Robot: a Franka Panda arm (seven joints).
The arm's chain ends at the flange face. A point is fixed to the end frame.
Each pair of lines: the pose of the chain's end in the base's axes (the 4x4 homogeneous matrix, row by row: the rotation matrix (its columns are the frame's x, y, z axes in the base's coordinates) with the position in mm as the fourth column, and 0 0 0 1 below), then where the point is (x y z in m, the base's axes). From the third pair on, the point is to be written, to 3 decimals.
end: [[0.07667, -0.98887, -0.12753, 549.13], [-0.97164, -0.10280, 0.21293, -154.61], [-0.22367, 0.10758, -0.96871, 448.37], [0, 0, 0, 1]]
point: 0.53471 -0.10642 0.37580
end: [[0.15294, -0.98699, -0.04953, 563.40], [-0.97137, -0.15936, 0.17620, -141.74], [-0.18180, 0.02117, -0.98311, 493.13], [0, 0, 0, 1]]
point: 0.55299 -0.09667 0.41792
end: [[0.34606, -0.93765, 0.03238, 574.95], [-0.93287, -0.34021, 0.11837, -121.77], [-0.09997, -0.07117, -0.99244, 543.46], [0, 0, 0, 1]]
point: 0.565 -0.083 0.465
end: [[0.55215, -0.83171, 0.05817, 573.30], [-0.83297, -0.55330, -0.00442, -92.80], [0.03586, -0.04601, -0.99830, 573.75], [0, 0, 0, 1]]
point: 0.559 -0.068 0.490
